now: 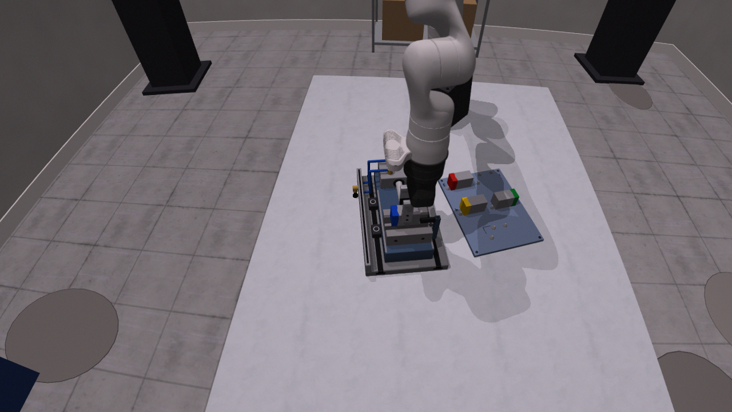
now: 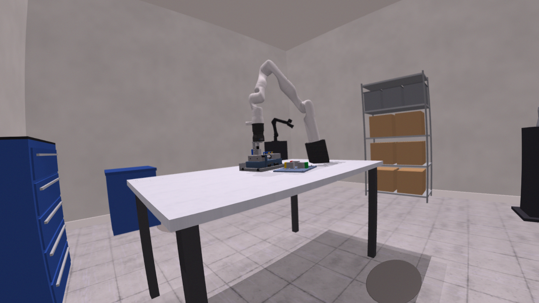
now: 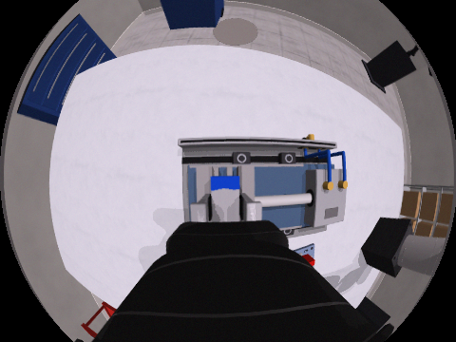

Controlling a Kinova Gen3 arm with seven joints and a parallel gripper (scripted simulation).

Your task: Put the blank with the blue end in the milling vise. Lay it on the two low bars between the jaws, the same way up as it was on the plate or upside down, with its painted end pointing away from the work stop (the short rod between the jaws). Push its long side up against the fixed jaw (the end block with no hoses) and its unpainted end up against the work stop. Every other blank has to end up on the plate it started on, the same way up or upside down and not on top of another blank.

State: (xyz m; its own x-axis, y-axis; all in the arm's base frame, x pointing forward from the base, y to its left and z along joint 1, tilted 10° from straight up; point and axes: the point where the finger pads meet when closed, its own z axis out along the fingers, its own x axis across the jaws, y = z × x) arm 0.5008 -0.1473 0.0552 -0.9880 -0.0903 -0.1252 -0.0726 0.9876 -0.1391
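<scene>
My gripper is now 20 mm above the blue-ended blank. Also, from my hand: vise base rail (70 mm behind, 90 mm to the right, 100 mm below); work stop rod (10 mm behind, 50 mm to the left, 50 mm below); fixed jaw (30 mm ahead, 10 mm to the left, 60 mm below).
</scene>
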